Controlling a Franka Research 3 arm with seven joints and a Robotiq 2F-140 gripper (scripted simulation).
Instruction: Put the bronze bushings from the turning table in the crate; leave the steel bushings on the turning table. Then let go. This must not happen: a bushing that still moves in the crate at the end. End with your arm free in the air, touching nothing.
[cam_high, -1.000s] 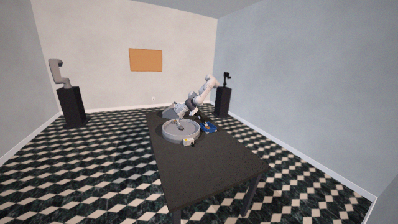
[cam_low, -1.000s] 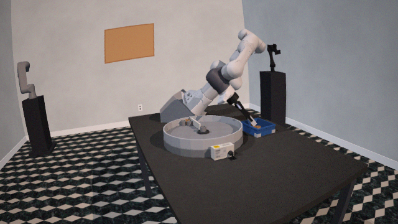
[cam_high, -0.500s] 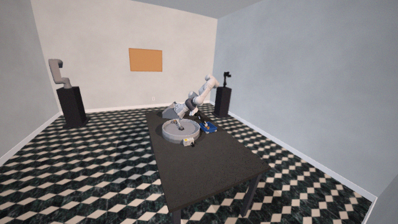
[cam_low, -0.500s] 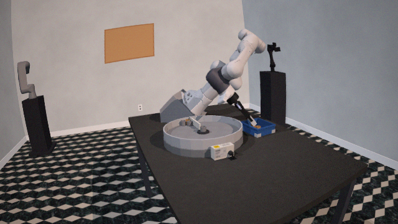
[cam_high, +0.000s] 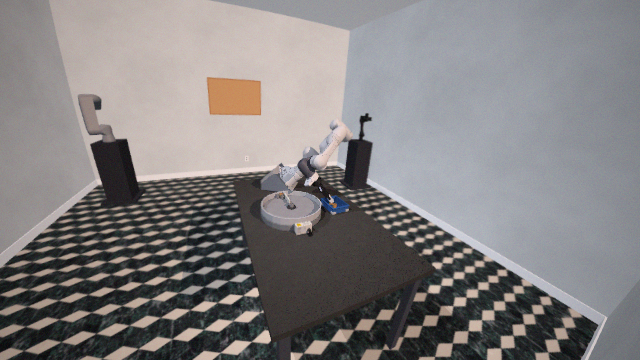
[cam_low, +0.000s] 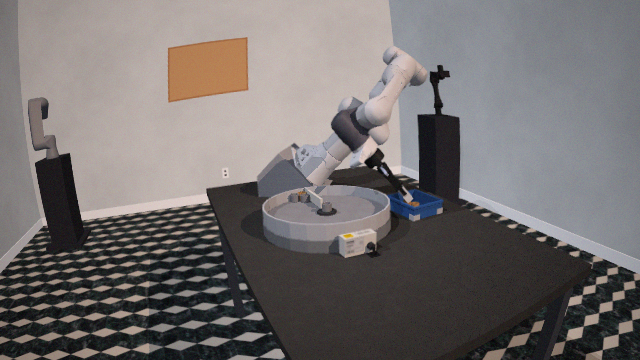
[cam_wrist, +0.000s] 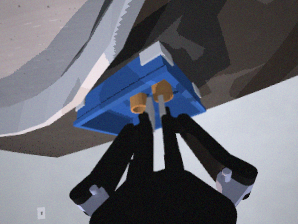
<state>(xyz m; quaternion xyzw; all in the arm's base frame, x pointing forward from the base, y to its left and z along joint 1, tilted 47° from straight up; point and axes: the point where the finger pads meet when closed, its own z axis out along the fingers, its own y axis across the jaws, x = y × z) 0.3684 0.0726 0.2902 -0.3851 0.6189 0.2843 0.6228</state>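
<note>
Right now my hand is 40 mm short of the blue crate, 20 mm to the right of it and 30 mm above it. From my hand the other things lie so: round grey turning table: 40 mm ahead, 330 mm to the right, 10 mm below.
</note>
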